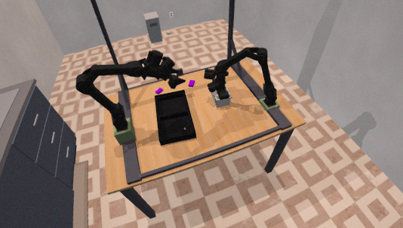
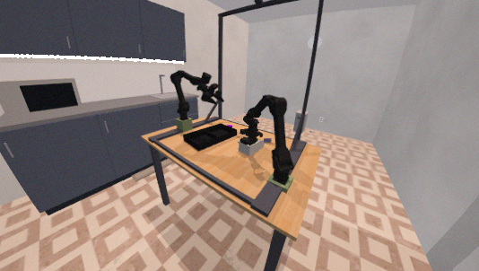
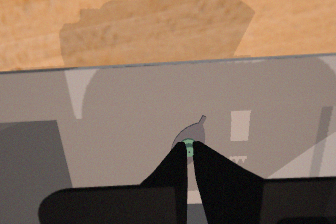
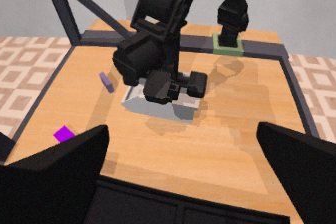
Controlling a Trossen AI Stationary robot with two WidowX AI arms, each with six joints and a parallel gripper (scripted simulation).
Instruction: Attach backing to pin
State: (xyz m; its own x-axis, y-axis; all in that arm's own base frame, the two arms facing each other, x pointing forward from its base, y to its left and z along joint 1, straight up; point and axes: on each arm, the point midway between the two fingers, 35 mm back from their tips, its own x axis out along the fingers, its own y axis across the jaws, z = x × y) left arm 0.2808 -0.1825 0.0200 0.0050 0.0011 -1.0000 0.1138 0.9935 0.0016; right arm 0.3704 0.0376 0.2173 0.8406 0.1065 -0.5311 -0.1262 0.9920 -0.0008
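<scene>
The grey bin is 1 cm behind my left hand. From my left hand the other things lie so: black two-compartment tray: 33 cm to the right, 8 cm ahead, 2 cm below; silver leaf-shaped pin: 3 cm below, 1 cm to the right.
</scene>
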